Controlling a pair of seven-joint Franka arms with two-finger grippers.
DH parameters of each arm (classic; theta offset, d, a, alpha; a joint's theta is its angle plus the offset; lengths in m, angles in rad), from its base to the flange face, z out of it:
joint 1: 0 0.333 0 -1.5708
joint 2: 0 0 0 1.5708
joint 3: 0 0.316 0.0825 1.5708
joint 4: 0 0 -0.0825 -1.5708
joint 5: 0 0.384 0 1.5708
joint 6: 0 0 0.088 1.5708
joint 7: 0 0.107 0 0
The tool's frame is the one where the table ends.
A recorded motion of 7 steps. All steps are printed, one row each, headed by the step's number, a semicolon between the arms.
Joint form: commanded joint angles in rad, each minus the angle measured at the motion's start. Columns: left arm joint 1, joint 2, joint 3, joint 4, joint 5, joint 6, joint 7; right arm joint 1, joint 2, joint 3, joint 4, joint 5, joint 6, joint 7.
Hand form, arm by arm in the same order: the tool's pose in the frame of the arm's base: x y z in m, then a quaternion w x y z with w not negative. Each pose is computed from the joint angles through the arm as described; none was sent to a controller.
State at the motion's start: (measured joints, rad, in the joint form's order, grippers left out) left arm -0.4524 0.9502 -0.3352 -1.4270 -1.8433 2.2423 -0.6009; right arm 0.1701 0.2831 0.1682 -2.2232 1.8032 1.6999 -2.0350
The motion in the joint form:
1: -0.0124 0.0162 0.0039 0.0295 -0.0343 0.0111 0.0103; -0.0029 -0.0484 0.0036 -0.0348 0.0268 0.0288 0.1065
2: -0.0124 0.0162 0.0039 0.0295 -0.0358 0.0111 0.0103; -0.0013 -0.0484 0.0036 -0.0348 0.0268 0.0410 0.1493
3: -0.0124 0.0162 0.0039 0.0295 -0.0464 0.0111 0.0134; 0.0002 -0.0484 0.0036 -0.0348 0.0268 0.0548 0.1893
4: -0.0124 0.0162 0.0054 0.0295 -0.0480 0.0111 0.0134; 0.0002 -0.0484 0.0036 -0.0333 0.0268 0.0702 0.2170
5: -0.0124 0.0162 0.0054 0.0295 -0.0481 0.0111 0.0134; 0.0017 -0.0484 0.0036 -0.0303 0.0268 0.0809 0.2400
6: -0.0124 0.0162 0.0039 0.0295 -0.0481 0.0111 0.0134; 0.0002 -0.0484 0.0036 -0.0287 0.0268 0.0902 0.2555
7: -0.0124 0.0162 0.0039 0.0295 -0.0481 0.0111 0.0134; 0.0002 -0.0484 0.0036 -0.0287 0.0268 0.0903 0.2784
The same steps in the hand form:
1: 0.5424 -0.5103 0.1710 0.49378 0.52065 0.50937 -0.47502; 0.4740 0.2600 0.3020 0.65099 -0.59859 -0.32922 -0.33092
2: 0.5424 -0.5103 0.1710 0.49397 0.52002 0.50969 -0.47517; 0.4743 0.2598 0.3008 0.65406 -0.60965 -0.31622 -0.31708
3: 0.5426 -0.5103 0.1712 0.49605 0.51632 0.51111 -0.47550; 0.4748 0.2594 0.2996 0.65582 -0.62057 -0.30364 -0.30430
4: 0.5432 -0.5097 0.1709 0.49632 0.51583 0.51179 -0.47503; 0.4763 0.2582 0.2987 0.65467 -0.62981 -0.29442 -0.29674
5: 0.5432 -0.5097 0.1709 0.49633 0.51579 0.51181 -0.47504; 0.4775 0.2583 0.2989 0.65450 -0.63599 -0.28765 -0.29052
6: 0.5427 -0.5103 0.1712 0.49627 0.51560 0.51147 -0.47568; 0.4790 0.2570 0.2987 0.65328 -0.64129 -0.28196 -0.28718
7: 0.5427 -0.5103 0.1712 0.49627 0.51560 0.51147 -0.47568; 0.4790 0.2570 0.2987 0.65649 -0.64451 -0.27459 -0.27969

